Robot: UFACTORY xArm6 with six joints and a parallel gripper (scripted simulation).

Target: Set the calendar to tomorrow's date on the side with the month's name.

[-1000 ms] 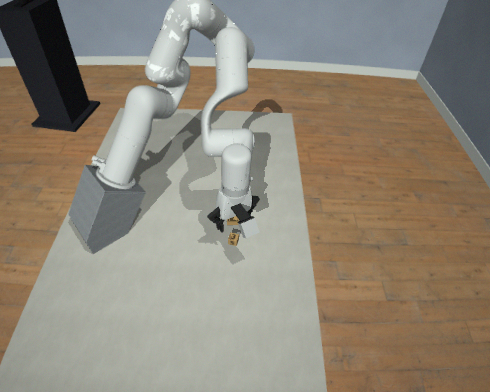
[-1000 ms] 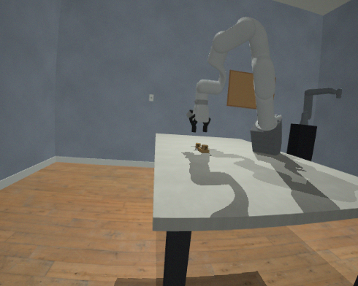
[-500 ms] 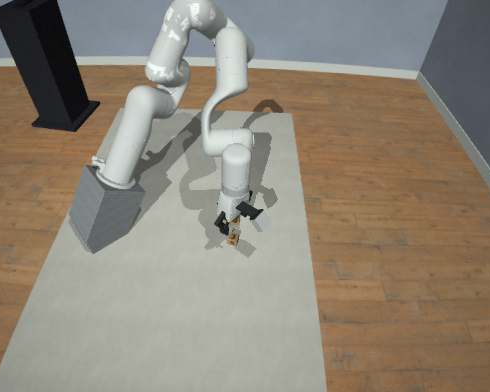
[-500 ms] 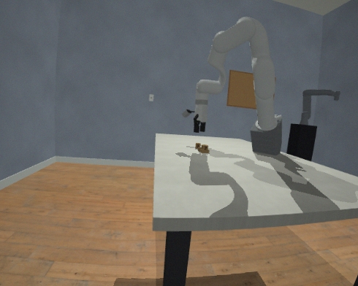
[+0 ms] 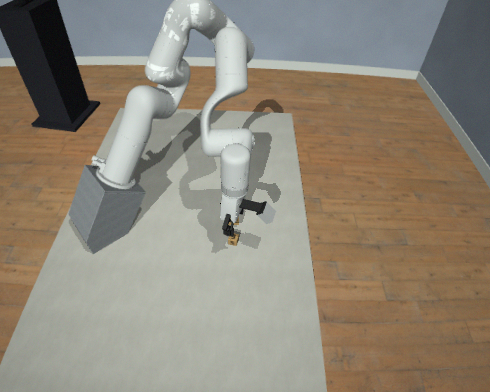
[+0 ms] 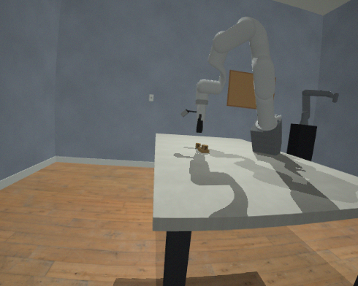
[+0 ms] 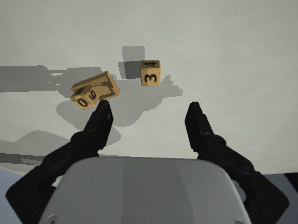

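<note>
Now: hand 90 mm above the wooden digit cube. Also, from my hand: wooden calendar tray 100 mm to the left, 100 mm below, 20 mm behind.
</note>
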